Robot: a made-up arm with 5 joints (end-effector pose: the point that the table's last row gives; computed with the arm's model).
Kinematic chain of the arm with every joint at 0, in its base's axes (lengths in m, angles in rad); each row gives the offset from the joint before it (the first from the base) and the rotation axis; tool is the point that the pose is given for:
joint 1: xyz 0 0 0.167 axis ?
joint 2: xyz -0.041 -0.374 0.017 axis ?
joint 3: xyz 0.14 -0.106 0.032 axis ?
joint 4: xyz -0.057 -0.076 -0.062 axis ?
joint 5: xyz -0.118 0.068 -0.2 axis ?
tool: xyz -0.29 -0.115 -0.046
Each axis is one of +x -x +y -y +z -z.
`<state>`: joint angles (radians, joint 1 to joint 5).
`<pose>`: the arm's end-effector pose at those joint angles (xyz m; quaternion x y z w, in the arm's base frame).
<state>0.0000 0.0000 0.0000 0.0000 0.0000</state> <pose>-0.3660 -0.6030 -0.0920 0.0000 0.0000 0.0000 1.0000</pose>
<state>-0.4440 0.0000 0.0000 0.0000 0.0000</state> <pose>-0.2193 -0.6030 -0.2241 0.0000 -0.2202 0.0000 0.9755</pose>
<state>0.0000 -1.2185 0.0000 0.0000 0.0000</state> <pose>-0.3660 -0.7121 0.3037 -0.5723 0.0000 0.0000 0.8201</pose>
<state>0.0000 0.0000 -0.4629 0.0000 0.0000</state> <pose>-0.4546 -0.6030 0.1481 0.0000 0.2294 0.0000 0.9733</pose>
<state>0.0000 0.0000 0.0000 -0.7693 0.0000</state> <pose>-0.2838 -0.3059 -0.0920 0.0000 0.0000 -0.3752 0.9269</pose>
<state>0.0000 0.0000 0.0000 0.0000 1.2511</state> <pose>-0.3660 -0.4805 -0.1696 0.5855 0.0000 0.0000 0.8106</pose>
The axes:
joint 1: +y
joint 2: +x
joint 3: -y
joint 4: +z
joint 5: +x

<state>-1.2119 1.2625 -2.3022 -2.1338 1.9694</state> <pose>-0.2266 -0.3960 -0.1288 0.4688 -0.2114 -0.2681 0.8146</pose>
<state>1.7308 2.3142 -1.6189 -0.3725 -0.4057</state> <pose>-0.3584 -0.6851 0.3642 0.8176 0.5592 0.0715 0.1166</pose>
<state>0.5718 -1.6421 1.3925 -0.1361 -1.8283</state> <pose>0.1969 -0.8071 0.1859 -0.7628 -0.6298 0.1081 0.0994</pose>
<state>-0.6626 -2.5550 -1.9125 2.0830 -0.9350</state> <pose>-0.3363 0.0212 0.3620 -0.4012 0.4003 -0.0911 0.8188</pose>
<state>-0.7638 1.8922 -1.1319 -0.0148 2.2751</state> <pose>-0.2235 -0.6730 -0.1591 -0.7246 -0.6404 -0.1745 0.1854</pose>
